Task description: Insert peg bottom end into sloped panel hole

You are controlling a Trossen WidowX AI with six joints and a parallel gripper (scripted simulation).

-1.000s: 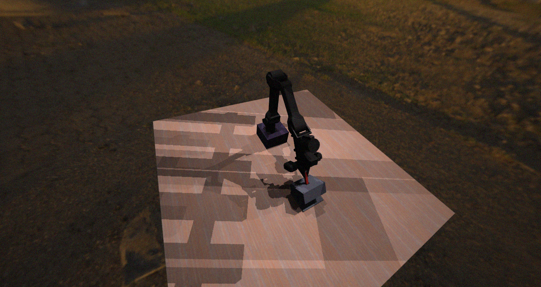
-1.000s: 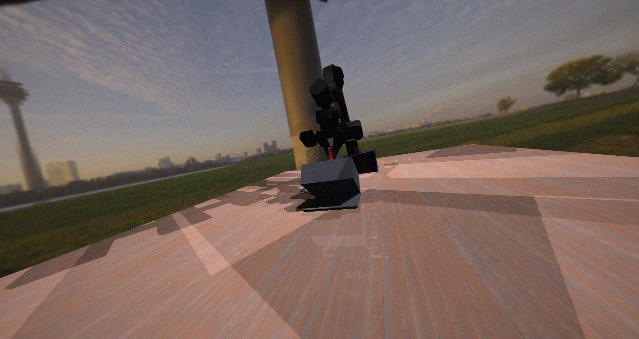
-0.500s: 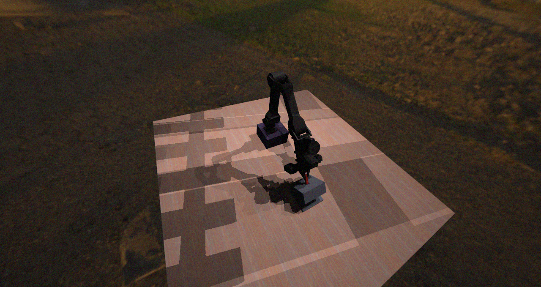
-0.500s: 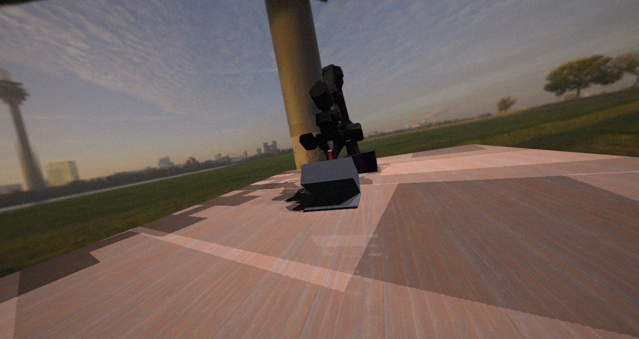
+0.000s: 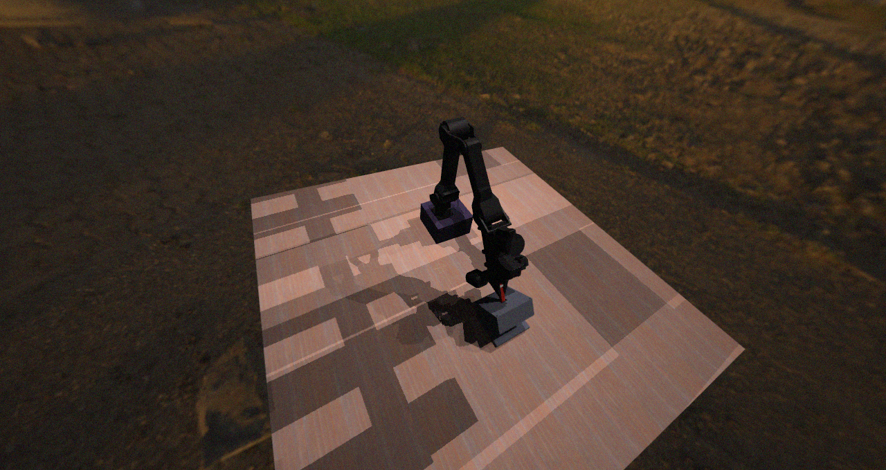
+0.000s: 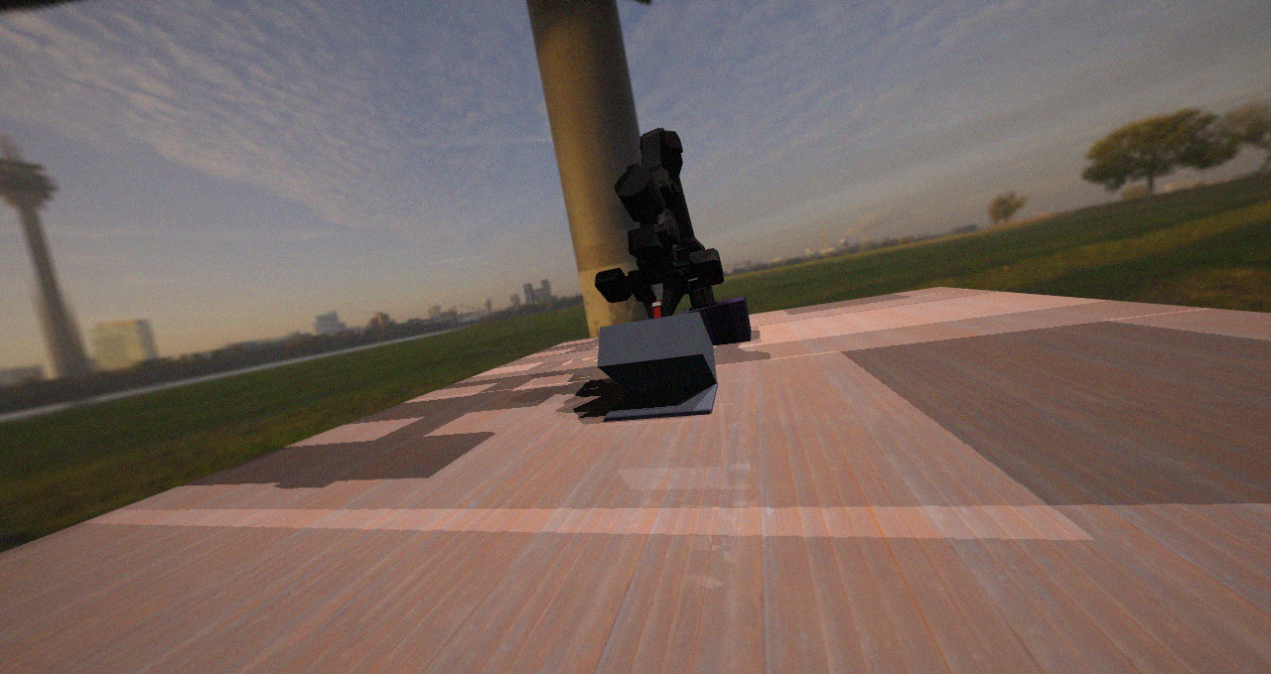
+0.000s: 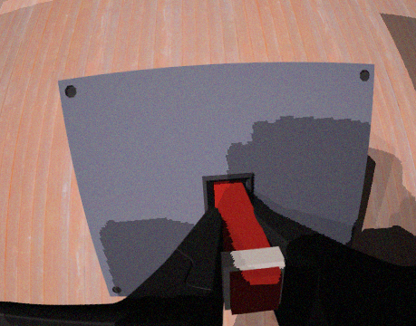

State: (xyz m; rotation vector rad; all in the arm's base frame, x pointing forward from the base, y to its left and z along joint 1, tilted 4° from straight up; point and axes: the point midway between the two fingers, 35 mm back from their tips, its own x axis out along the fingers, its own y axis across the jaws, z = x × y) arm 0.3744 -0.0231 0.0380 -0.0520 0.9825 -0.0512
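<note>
Right now the peg is 1 cm behind my gripper tip and 1 cm above it. The rest, counted from my gripper tip: sloped grey panel block 4 cm below, 2 cm ahead.
</note>
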